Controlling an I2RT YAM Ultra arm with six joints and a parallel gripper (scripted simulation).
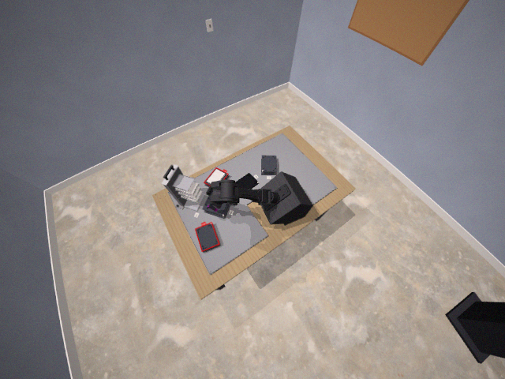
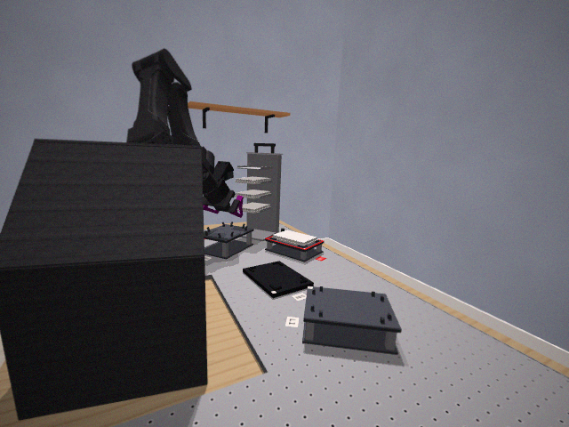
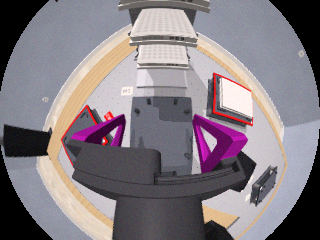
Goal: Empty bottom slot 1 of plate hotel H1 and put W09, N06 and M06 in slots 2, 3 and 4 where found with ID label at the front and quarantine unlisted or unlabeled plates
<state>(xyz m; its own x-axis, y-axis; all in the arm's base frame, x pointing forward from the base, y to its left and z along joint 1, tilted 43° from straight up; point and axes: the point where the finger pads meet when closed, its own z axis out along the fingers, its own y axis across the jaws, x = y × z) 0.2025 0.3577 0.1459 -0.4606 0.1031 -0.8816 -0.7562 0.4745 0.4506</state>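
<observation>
Now: hand 16 cm short of the plate hotel H1, 17 cm to the right of it and 4 cm below it. Round my hand: red-rimmed nest (19 cm behind, 11 cm to the left, 8 cm below).
</observation>
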